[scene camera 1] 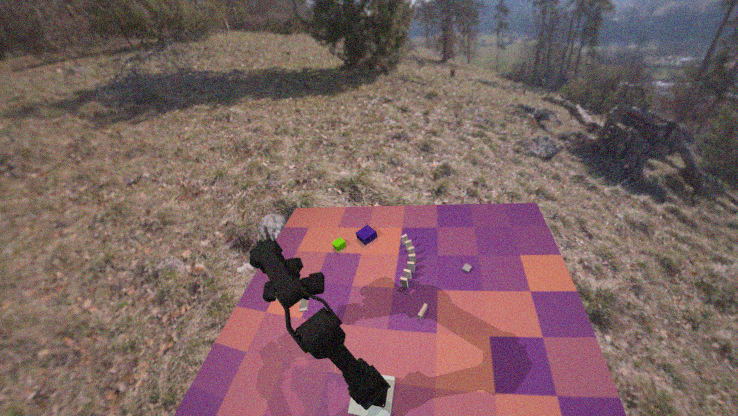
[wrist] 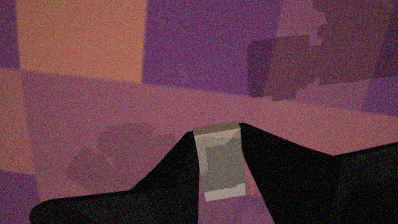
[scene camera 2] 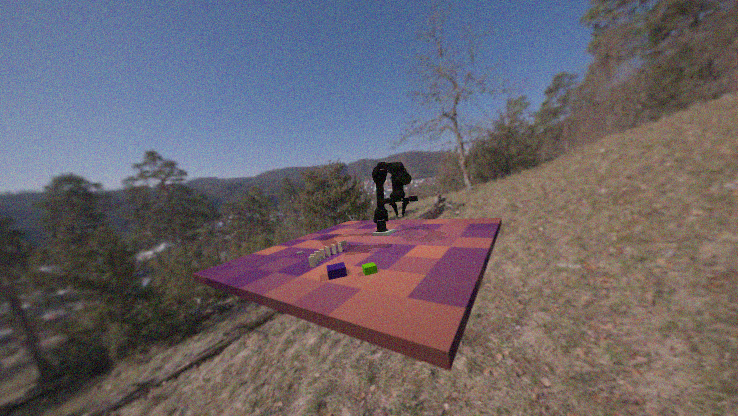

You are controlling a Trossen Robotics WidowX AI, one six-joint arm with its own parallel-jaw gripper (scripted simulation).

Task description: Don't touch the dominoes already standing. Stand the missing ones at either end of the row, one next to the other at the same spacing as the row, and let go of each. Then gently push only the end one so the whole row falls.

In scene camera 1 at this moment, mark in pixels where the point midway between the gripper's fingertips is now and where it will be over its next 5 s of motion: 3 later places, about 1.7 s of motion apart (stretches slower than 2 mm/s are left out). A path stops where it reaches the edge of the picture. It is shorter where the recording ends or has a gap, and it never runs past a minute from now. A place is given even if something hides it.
My gripper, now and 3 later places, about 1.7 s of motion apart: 304, 299; 295, 293; 304, 302; 315, 314
